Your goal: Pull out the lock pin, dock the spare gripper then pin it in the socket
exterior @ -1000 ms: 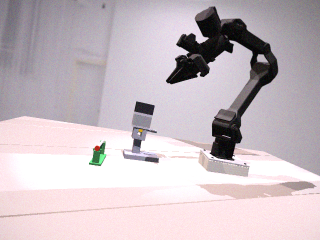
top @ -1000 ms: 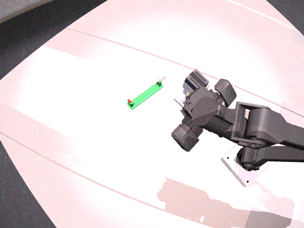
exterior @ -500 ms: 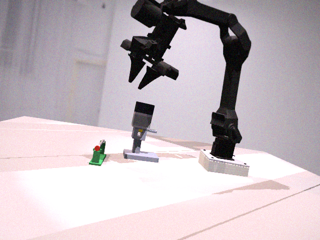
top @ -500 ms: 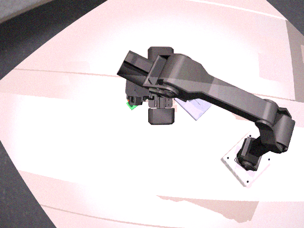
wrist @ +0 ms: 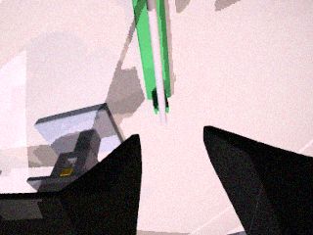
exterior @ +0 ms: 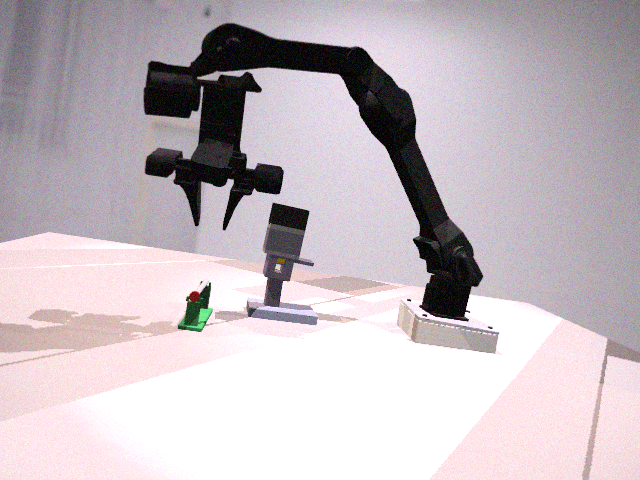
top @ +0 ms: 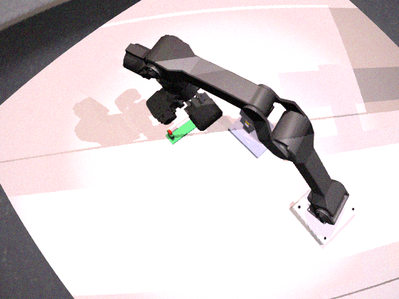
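My gripper tip is now 11 cm above the green rack and 2 cm to the right of it. Round my gripper tip: spare gripper: 13 cm behind, 7 cm to the right, 1 cm below; then grey mount: 14 cm behind, 8 cm below, 7 cm to the right.
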